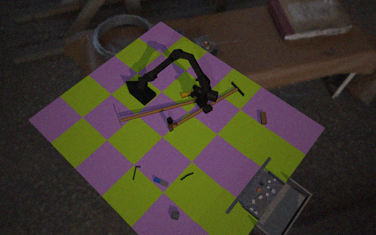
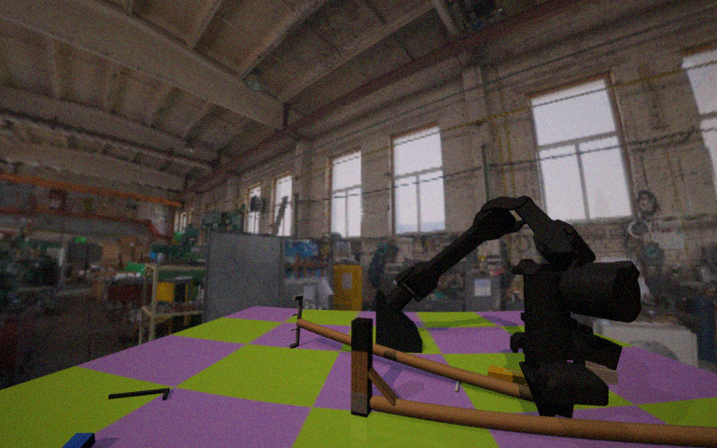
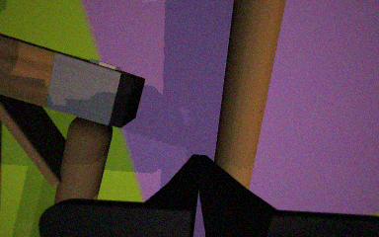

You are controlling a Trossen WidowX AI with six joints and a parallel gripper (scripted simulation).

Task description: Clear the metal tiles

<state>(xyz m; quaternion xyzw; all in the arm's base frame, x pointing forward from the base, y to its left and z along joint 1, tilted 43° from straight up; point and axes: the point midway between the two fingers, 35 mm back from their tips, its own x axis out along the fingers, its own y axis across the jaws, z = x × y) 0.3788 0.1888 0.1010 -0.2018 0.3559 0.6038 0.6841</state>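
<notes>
Right now my gripper tip is 2 cm short of the long scraper, 2 cm to the right of it and 5 cm below it. Round my gripper tip: grey box 16 cm behind, 19 cm to the left, 1 cm below; curved black strip 25 cm ahead, 43 cm to the right, 1 cm below; yellow tape roll 10 cm behind, 14 cm to the left.
</notes>
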